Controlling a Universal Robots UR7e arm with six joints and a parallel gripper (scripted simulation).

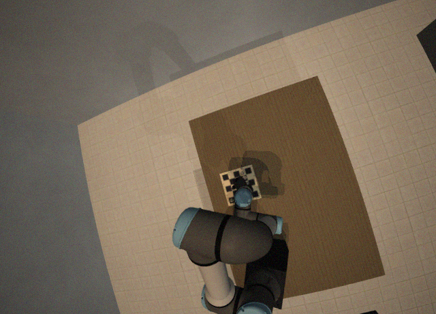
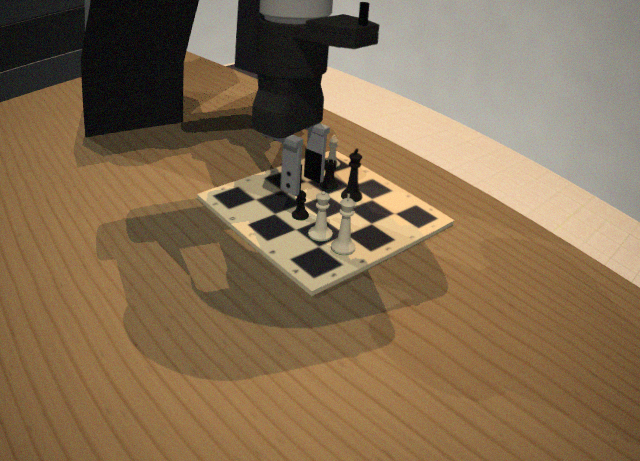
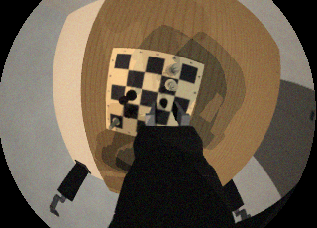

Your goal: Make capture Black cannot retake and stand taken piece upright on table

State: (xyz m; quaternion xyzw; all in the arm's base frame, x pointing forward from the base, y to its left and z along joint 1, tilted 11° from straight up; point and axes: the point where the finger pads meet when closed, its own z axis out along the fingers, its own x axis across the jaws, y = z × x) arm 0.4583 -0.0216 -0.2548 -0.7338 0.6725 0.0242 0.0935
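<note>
Right now the white queen is 4 cm ahead of my hand, 3 cm below it and 1 cm to the right of it. Round my hand: white king 7 cm ahead, 3 cm below, 1 cm to the right; then chessboard 6 cm below, 4 cm to the left; then tall black piece 8 cm to the left, 3 cm below, 1 cm ahead.
</note>
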